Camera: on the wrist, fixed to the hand. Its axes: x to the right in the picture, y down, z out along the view.
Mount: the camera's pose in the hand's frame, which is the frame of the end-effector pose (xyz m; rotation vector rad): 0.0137 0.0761 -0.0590 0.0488 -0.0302 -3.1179
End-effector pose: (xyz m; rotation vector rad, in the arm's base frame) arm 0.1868 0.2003 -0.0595 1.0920 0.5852 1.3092
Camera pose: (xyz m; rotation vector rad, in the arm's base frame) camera 0.1039 0.2234 -0.0142 -0.5484 1.1277 -1.4601
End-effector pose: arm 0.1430 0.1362 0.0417 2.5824 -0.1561 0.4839
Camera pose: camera 0.1224 0.0995 0.1294 0.2109 2.7031 -0.7356
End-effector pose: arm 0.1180 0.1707 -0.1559 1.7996 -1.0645 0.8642
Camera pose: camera 0.0464 0.1989 -0.0964 1.1585 1.8680 -1.1004
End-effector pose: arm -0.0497 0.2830 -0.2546 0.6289 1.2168 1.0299
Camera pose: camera -0.1285 0.3209 -0.2120 -1.2752 0.6989 -1.6239
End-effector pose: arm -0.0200 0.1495 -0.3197 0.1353 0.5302 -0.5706
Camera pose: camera 0.0054 0.2223 -0.3790 0.6635 -0.1501 2.5133
